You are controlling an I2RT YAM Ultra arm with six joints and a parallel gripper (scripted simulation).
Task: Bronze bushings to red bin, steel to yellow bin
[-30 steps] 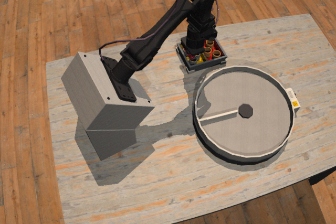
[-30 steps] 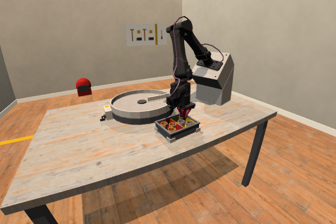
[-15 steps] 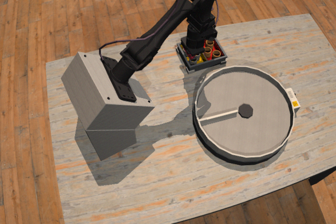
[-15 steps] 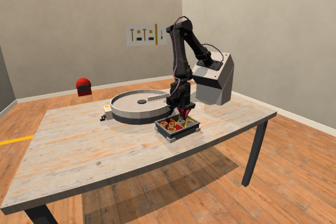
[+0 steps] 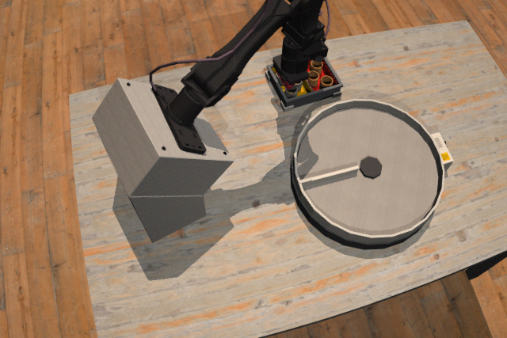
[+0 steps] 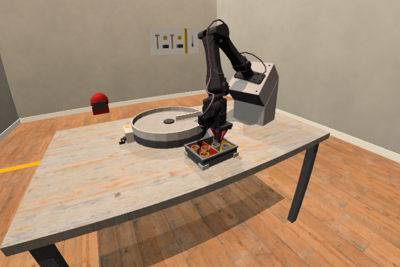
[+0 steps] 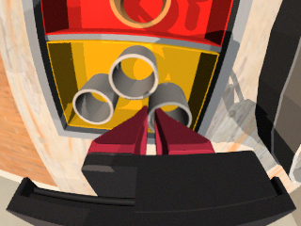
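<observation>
The yellow bin is 20 mm ahead of my hand, 20 mm to the left of it and 30 mm below it. Round my hand: red bin: 110 mm ahead, 20 mm to the left, 30 mm below; turntable: 100 mm ahead, 330 mm to the right, 10 mm above; two-part bin tray: 60 mm ahead, 20 mm to the left, 20 mm below.
</observation>
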